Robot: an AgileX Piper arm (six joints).
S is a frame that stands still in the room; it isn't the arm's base.
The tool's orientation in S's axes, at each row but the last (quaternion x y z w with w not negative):
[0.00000, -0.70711, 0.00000, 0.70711]
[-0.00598, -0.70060, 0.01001, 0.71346]
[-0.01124, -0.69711, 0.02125, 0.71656]
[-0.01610, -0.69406, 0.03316, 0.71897]
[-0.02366, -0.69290, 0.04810, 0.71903]
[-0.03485, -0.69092, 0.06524, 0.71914]
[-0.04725, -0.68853, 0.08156, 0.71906]
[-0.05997, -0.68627, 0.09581, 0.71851]
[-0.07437, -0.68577, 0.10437, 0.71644]
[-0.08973, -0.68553, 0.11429, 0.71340]
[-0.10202, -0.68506, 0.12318, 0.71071]
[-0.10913, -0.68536, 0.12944, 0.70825]
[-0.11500, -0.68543, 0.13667, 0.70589]
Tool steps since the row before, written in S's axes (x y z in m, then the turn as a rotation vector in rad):
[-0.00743, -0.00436, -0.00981, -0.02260, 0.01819, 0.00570]
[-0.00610, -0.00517, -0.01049, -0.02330, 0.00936, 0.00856]
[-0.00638, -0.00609, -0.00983, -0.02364, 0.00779, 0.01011]
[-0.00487, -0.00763, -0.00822, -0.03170, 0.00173, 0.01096]
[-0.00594, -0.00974, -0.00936, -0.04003, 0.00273, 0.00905]
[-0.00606, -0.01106, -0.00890, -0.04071, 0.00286, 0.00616]
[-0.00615, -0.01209, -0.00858, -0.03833, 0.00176, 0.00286]
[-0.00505, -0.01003, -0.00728, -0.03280, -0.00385, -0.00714]
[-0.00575, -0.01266, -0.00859, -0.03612, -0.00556, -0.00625]
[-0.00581, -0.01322, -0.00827, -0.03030, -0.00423, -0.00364]
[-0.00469, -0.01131, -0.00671, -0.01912, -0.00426, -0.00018]
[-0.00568, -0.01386, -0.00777, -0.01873, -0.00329, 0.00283]
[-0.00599, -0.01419, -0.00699, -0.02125, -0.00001, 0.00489]
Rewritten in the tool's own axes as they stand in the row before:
[-0.00981, -0.00436, 0.00743, 0.00570, 0.01819, 0.02260]
[-0.01071, -0.00490, 0.00594, 0.00835, 0.00930, 0.02340]
[-0.01027, -0.00554, 0.00619, 0.00981, 0.00767, 0.02380]
[-0.00890, -0.00692, 0.00474, 0.00996, 0.00177, 0.03203]
[-0.01051, -0.00853, 0.00589, 0.00787, 0.00326, 0.04024]
[-0.01060, -0.00941, 0.00611, 0.00500, 0.00382, 0.04079]
[-0.01087, -0.01001, 0.00627, 0.00165, 0.00322, 0.03831]
[-0.00950, -0.00791, 0.00512, -0.00911, -0.00038, 0.03254]
[-0.01171, -0.00983, 0.00579, -0.00880, -0.00210, 0.03595]
[-0.01190, -0.01007, 0.00582, -0.00573, -0.00180, 0.03022]
[-0.01007, -0.00846, 0.00468, -0.00211, -0.00331, 0.01919]
[-0.01209, -0.01029, 0.00571, 0.00107, -0.00341, 0.01889]
[-0.01166, -0.01063, 0.00610, 0.00409, -0.00097, 0.02140]

